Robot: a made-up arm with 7 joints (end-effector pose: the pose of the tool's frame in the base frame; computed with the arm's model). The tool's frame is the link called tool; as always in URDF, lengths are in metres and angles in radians. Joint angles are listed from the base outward.
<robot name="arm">
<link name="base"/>
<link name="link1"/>
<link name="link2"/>
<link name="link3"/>
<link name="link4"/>
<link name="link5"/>
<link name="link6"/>
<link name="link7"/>
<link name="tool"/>
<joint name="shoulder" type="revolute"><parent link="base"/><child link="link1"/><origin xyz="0 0 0.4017"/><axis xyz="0 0 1"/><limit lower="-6.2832" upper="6.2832"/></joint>
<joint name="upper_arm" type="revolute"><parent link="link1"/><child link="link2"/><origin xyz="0 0 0"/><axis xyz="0 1 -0.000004"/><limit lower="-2.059" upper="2.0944"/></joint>
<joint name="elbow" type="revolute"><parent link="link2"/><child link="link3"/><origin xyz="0 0 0.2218"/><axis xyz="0 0 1"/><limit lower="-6.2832" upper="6.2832"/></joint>
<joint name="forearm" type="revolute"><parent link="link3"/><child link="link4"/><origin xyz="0.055 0 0"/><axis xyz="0 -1 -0.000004"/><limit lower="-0.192" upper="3.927"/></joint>
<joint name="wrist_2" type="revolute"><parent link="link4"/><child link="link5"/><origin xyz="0.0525 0 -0.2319"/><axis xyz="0 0.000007 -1"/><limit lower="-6.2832" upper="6.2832"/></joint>
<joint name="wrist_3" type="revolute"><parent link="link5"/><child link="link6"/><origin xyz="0 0 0"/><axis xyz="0 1 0.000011"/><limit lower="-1.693" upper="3.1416"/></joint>
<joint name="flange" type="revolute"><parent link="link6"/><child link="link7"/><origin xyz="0.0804 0 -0.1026"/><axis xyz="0 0.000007 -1"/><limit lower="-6.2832" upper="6.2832"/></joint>
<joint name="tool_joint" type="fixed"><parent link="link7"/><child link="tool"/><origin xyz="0 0 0" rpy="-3.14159 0 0"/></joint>
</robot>
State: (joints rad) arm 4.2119 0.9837 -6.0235 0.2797 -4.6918 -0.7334 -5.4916
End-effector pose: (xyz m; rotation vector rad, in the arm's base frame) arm -0.1196 -0.0527 0.2300 -0.9815 -2.2319 -0.6468
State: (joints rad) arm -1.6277 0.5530 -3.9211 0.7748 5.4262 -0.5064 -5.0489
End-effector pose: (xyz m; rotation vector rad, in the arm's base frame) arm 0.1903 0.1948 0.6596 -1.5096 -0.2807 -0.9327
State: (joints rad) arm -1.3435 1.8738 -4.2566 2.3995 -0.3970 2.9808 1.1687
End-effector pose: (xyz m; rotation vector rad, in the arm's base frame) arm 0.2402 -0.2555 0.3544 -1.7668 0.2650 1.3116
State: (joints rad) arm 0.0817 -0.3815 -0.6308 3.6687 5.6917 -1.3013 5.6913
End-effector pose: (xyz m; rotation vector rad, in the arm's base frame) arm -0.2136 0.1363 0.6464 -1.8911 -0.0371 0.4646
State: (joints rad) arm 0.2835 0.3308 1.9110 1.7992 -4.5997 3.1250 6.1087
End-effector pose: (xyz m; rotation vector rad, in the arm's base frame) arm -0.0604 0.1193 0.7395 1.3458 -2.1035 1.8039
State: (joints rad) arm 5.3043 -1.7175 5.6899 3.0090 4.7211 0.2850 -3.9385
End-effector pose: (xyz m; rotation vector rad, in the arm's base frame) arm -0.3145 0.4903 0.3842 -2.0134 0.9556 1.7975
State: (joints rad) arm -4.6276 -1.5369 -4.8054 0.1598 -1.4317 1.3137 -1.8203
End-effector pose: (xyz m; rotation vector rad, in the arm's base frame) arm -0.1501 0.0937 0.4897 -0.3237 0.1612 0.0227
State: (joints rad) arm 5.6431 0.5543 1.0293 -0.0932 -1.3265 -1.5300 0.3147
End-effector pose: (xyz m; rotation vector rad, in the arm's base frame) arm 0.0988 0.1187 0.4665 -1.1515 -0.5275 -0.5783
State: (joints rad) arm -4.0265 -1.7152 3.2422 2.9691 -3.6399 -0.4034 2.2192
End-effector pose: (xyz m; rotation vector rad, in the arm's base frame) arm 0.2713 -0.3931 0.1734 2.2430 0.3957 0.3558
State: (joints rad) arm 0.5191 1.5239 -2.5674 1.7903 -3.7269 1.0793 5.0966
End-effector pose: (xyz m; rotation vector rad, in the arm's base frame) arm 0.4416 -0.0115 0.7204 1.7293 0.6410 1.7088
